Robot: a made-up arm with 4 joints.
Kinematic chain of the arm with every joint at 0, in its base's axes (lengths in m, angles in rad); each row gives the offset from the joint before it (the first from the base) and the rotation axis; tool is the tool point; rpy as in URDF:
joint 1: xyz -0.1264 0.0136 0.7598 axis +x
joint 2: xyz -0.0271 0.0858 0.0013 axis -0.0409 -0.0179 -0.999
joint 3: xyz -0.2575 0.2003 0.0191 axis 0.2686 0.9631 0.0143
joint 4: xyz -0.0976 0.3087 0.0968 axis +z
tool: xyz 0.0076 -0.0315 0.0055 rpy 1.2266 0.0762 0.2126
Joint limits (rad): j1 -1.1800..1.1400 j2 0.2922..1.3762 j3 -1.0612..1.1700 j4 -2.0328..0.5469
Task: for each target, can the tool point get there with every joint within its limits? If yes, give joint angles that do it. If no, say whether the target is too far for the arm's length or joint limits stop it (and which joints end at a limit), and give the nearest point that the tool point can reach.
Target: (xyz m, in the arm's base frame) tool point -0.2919 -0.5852 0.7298
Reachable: no: joint limits stop it (at a limit: joint 1, joint 2, joint 3) | nearest point 0.2311 -0.0273 1.1627 | short by 0.879 m
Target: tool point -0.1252 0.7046 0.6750
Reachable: yes | joints -0.2197 0.6971 -0.2114 -0.0732
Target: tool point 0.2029 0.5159 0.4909
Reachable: yes | joints -0.6940 1.2829 0.1249 -0.3362
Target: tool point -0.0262 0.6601 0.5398
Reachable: yes | joints -0.5227 0.8558 0.1754 -0.8095
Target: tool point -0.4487 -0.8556 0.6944
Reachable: no: too far | nearest point -0.2006 0.0331 1.3535 | short by 1.134 m
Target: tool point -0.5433 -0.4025 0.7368
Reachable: no: joint limits stop it (at a limit: joint 1, joint 2, joint 3) | nearest point -0.1990 0.0383 1.3474 | short by 0.828 m
